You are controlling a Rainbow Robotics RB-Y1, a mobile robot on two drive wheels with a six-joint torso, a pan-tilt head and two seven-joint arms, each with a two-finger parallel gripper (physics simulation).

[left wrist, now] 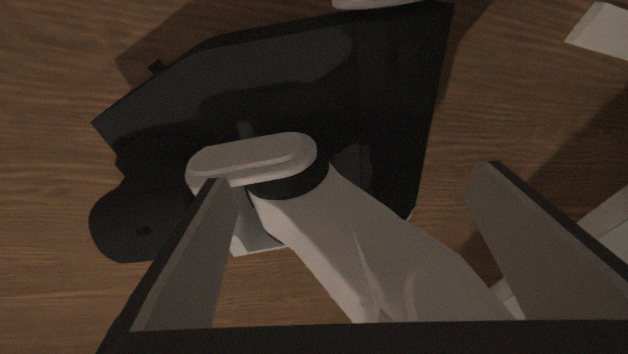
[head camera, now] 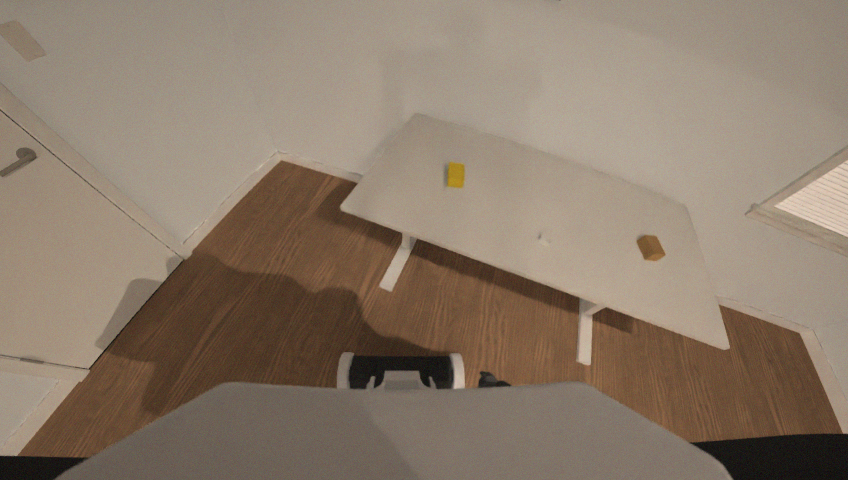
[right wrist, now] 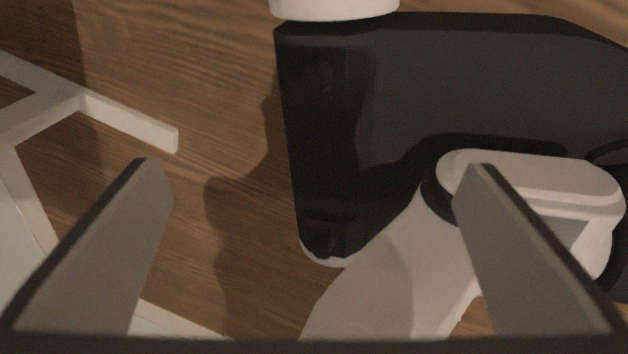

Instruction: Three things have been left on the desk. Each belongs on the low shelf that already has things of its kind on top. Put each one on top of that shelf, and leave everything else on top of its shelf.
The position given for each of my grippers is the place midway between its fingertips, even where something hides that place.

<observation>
In view: my left gripper point(left wrist: 347, 186), my right gripper point(right wrist: 314, 181), a white desk point(head camera: 511, 193) and a white door point(head camera: 87, 259).
</observation>
